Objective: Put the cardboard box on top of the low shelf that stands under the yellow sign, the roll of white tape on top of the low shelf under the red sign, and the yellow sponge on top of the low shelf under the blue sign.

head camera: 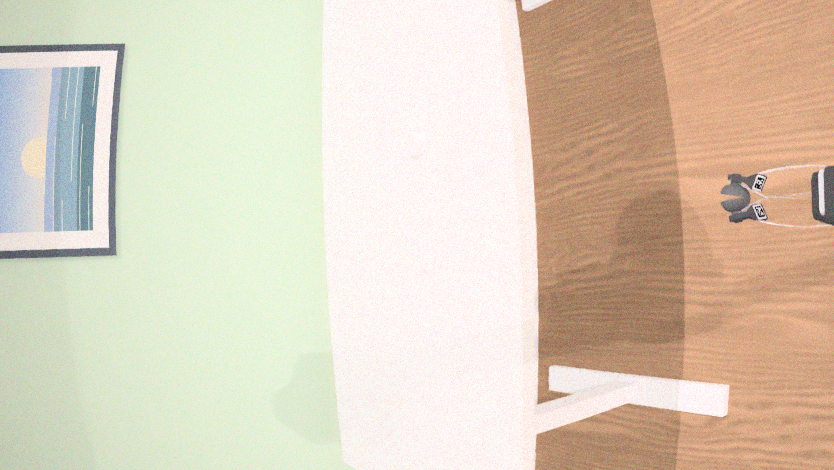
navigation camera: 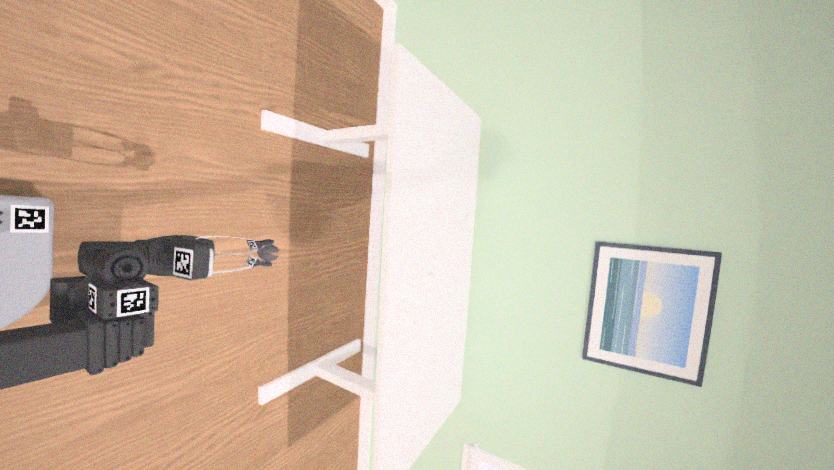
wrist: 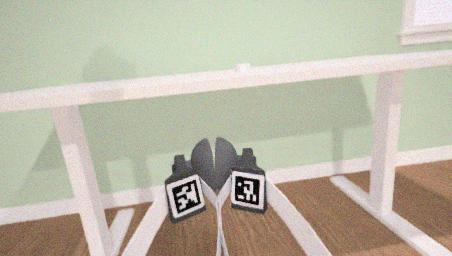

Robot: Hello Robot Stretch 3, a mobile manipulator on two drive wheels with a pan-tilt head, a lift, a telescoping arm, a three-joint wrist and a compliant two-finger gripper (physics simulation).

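Places are measured from the robot's base along level axes (x right, y back, z down), in millimetres.
Where they show: gripper, fingertip midpoint: (head camera: pixel 722 198) (navigation camera: pixel 276 252) (wrist: pixel 214 157).
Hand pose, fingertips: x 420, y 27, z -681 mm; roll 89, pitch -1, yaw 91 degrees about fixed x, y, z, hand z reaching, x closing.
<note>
After its pixels a point has its place.
A small white object (head camera: pixel 416 144) {x 1032, y 150, z -739 mm} (wrist: pixel 242 67) {x 1031, y 154, z -733 mm}, possibly the roll of white tape, rests on the white table (head camera: pixel 431 280) {x 1025, y -91, z -720 mm} (navigation camera: pixel 426 262) {x 1033, y 87, z -720 mm} (wrist: pixel 310 74) {x 787, y 267, z -708 mm}; it barely stands out from the table top in the head camera view. My gripper (head camera: pixel 734 197) {x 420, y 27, z -681 mm} (navigation camera: pixel 269 252) {x 420, y 27, z -681 mm} (wrist: pixel 214 157) {x 420, y 27, z -681 mm} is shut with nothing between its fingertips. It is in front of the table, apart from its near edge, and lower than the table top in the wrist view. The cardboard box, yellow sponge, low shelves and coloured signs do not show in these views.
White table legs with long feet (head camera: pixel 679 397) (navigation camera: pixel 291 379) (wrist: pixel 405 232) reach out over the wooden floor on both sides. A framed picture (head camera: pixel 70 151) {x 1578, y 219, z -1416 mm} (navigation camera: pixel 651 312) {x 1579, y 236, z -1524 mm} hangs on the green wall behind the table. Part of a window (wrist: pixel 435 14) {x 1627, y 1365, z -904 mm} shows at the upper right of the wrist view.
</note>
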